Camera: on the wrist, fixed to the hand. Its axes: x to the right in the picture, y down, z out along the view.
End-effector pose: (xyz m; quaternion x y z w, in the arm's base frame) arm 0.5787 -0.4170 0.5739 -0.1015 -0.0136 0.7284 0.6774
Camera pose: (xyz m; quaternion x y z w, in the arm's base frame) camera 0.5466 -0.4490 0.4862 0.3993 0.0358 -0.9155 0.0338
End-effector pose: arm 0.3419 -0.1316 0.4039 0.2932 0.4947 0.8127 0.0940
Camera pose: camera 0.3153 -0.2265 0.4096 -0.3529 0.0682 -0.8105 0.4625
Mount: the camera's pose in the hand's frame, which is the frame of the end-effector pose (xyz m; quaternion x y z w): -0.0183 0.0480 -0.0843 -0.2876 0.1732 0.6466 0.6850
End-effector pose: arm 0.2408 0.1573 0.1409 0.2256 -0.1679 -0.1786 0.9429
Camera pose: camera 0.2707 0.2357 0.0889 -0.1943 -0.0462 0.4781 0.8553
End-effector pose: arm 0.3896 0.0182 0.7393 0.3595 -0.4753 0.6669 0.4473
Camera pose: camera 0.3462 0.0870 0.6833 -0.3052 -0.6724 0.6716 0.0609
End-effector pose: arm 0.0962 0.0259 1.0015 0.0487 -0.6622 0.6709 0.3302
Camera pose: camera 0.1174 0.1011 0.9412 0.6060 0.6208 -0.4910 0.0789
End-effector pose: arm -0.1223 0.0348 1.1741 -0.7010 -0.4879 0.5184 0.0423
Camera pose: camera -0.0266 0.0341 1.1982 0.8976 0.0227 -0.1207 0.4233
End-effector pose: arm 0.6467 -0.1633 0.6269 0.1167 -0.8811 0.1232 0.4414
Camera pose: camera 0.7054 -0.0893 0.6556 -0.6381 -0.6380 0.1366 0.4089
